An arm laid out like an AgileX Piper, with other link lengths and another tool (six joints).
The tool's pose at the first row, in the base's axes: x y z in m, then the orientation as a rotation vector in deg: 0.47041, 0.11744, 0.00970, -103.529, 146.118, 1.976
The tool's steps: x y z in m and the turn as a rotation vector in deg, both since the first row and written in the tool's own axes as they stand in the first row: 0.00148, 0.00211, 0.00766, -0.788, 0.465, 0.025; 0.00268, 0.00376, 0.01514, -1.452, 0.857, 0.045; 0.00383, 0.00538, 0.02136, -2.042, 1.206, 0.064; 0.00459, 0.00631, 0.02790, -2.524, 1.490, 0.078; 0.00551, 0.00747, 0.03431, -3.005, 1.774, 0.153; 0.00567, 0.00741, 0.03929, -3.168, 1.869, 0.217; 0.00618, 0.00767, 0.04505, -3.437, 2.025, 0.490; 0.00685, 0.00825, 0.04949, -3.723, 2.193, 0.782; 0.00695, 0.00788, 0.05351, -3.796, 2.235, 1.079; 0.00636, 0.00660, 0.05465, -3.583, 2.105, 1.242; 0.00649, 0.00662, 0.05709, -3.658, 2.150, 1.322
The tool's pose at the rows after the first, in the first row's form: 0.46793, 0.11695, 0.00202, -103.991, 146.805, 2.573; 0.46598, 0.11657, -0.00547, 103.656, -146.358, -3.058; 0.46407, 0.11619, -0.01170, 103.277, -145.850, -3.484; 0.46294, 0.11596, -0.01825, 102.969, -145.433, -3.830; 0.46154, 0.11565, -0.02467, 102.584, -145.070, -4.174; 0.46155, 0.11562, -0.02966, 102.405, -144.982, -4.292; 0.46114, 0.11538, -0.03542, 101.897, -144.984, -4.488; 0.46037, 0.11506, -0.03988, 101.355, -144.985, -4.695; 0.46068, 0.11495, -0.04390, 100.934, -145.179, -4.751; 0.46209, 0.11512, -0.04504, 100.855, -145.516, -4.606; 0.46203, 0.11507, -0.04748, 100.708, -145.517, -4.659
